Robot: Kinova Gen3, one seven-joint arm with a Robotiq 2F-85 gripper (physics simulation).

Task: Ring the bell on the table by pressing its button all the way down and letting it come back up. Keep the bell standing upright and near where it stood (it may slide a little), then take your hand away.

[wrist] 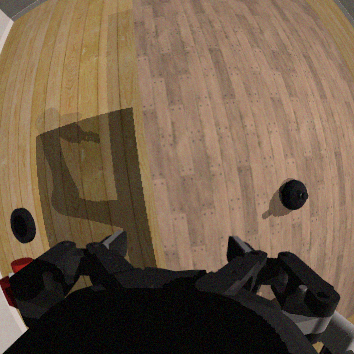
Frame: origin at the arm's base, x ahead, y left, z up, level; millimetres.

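Seen in the pictures: gripper, fingertip midpoint: [176,245].
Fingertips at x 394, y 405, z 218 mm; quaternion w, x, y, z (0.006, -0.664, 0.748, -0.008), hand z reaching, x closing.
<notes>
A point is followed by its place in that frame.
The bell [293,195] @(x 387, y 106, z -51 mm) is a small, dark, round dome with a small button on top. It stands upright on the wooden table top [210,125] @(x 583, y 308, z -92 mm), right of the middle of the wrist view, and casts a short shadow to its lower left. My gripper [176,245] @(x 394, y 405, z 217 mm) is wide open with no object between its fingers. It is high above the table, and the bell lies beyond and to the right of the right fingertip, apart from it. The gripper body hides the bottom of the view.
The table's left edge runs down the view, with the yellow plank floor [65,65] beyond it. The shadow of the table and arm falls on the floor. A black ring-shaped thing [13,226] and a red object [21,263] are at the lower left.
</notes>
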